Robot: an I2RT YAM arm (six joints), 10 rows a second.
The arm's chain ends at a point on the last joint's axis. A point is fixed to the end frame.
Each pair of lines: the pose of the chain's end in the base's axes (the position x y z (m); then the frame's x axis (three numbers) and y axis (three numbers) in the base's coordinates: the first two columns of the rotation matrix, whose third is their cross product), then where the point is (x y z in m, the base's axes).
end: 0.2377 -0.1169 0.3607 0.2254 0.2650 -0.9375 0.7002 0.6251 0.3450
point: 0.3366 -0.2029 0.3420
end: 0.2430 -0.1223 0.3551 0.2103 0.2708 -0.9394 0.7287 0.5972 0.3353
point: 0.3385 -0.2112 0.3327
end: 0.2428 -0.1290 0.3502 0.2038 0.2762 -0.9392 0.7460 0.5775 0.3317
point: 0.3360 -0.2197 0.3256
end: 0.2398 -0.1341 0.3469 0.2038 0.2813 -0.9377 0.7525 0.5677 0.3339
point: 0.3321 -0.2256 0.3214
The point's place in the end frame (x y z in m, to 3 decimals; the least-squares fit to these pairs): 0.017 0.009 0.131
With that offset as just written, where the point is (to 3 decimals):
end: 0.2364 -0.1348 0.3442 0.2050 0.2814 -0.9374 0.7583 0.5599 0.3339
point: 0.328 -0.227 0.318
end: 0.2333 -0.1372 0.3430 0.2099 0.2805 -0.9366 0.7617 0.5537 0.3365
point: 0.324 -0.230 0.317
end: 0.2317 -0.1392 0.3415 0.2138 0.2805 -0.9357 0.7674 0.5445 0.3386
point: 0.321 -0.233 0.316
